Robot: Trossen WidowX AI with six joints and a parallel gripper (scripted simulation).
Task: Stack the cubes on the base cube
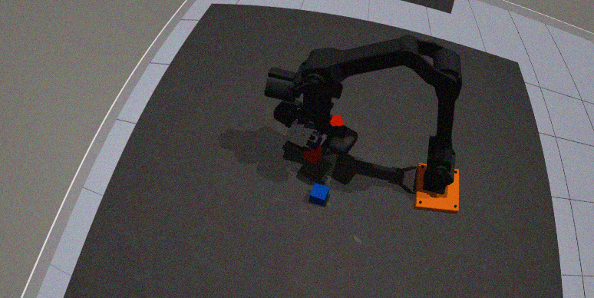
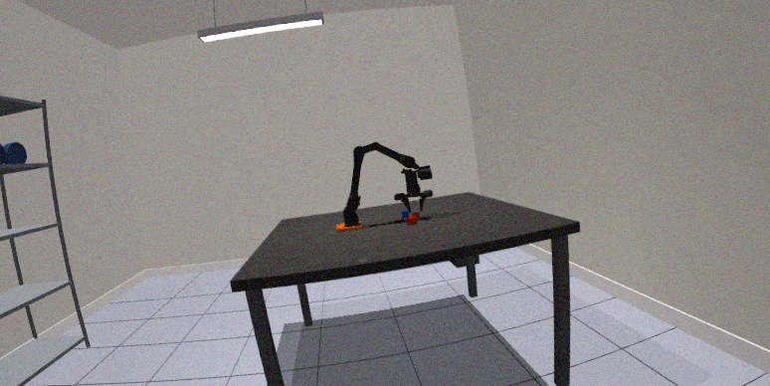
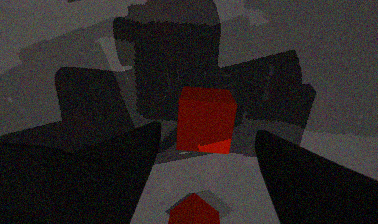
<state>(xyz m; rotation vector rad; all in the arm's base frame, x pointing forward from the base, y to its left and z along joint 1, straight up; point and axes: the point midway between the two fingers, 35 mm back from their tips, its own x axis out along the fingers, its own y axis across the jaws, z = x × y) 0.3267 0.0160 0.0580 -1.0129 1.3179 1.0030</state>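
Right now the blue cube is 5 cm behind my gripper tip, 11 cm to the left of it and 2 cm below it. Also, from my gripper tip: red cube 3 cm behind, 10 cm to the right, 2 cm below.
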